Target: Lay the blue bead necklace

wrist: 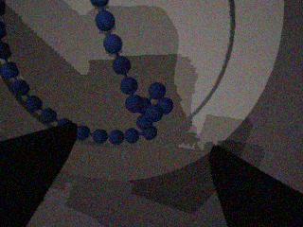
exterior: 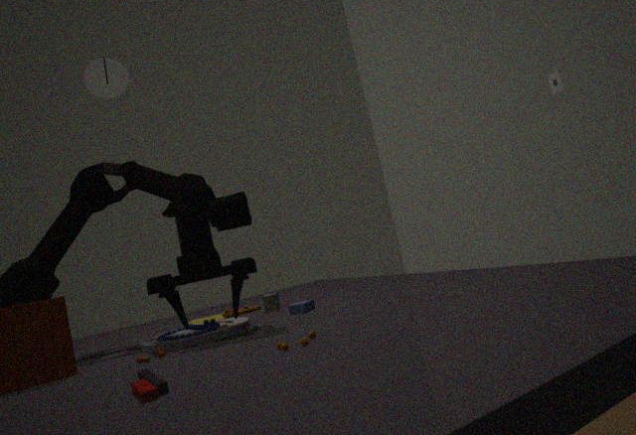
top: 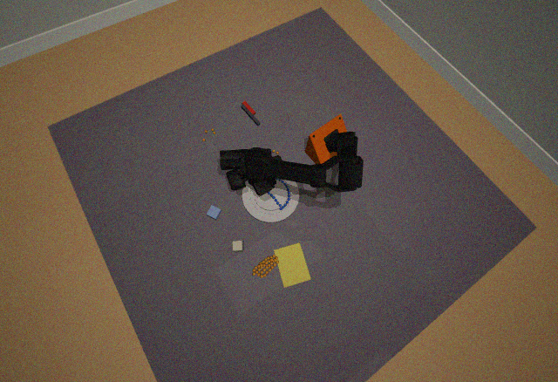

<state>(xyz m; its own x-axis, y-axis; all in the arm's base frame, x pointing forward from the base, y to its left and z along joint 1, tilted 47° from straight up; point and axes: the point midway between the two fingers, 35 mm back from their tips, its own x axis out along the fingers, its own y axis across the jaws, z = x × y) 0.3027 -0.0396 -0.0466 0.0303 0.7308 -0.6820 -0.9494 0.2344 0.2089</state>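
My gripper tip is 10 mm past the round white bead board, 60 mm to the right of it and 10 mm above it. From my gripper tip the other things lie so: cream cube (180 mm ahead, 140 mm to the left); yellow sheet (80 mm ahead, 290 mm to the left, 20 mm below); light blue cube (180 mm ahead, 10 mm to the right, 10 mm below).
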